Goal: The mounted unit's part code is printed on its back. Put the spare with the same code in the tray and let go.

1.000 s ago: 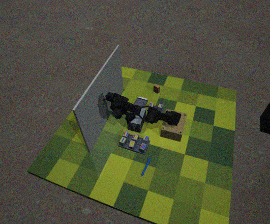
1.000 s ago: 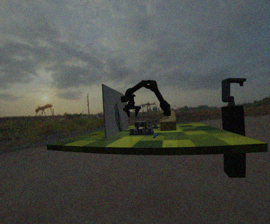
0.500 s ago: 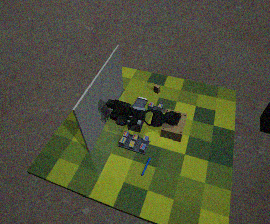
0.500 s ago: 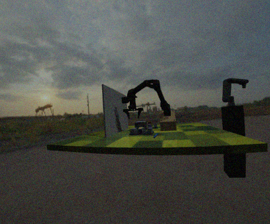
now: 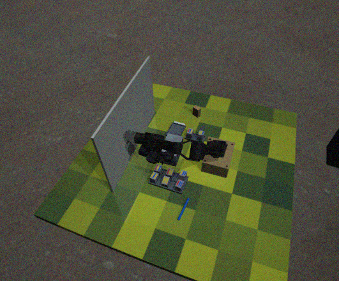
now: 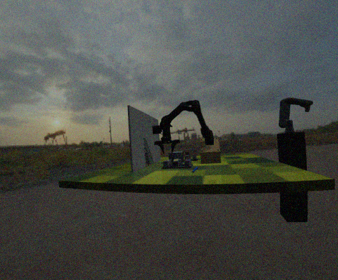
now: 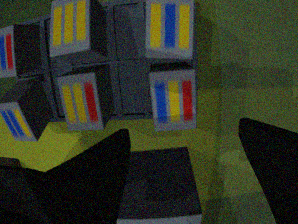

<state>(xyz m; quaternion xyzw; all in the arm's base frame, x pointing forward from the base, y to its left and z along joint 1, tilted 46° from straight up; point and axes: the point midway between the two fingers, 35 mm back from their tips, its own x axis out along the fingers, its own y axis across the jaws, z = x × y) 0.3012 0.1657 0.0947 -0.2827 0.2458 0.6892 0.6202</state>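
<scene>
My gripper tip is now 6 cm above the grey spare block. Also, from my gripper tip: mounted unit (15 cm to the right, 5 cm below, 2 cm behind); tall grey panel (22 cm ahead, 13 cm to the right, 13 cm above); blue pen (22 cm behind, 16 cm to the left, 9 cm below).
</scene>
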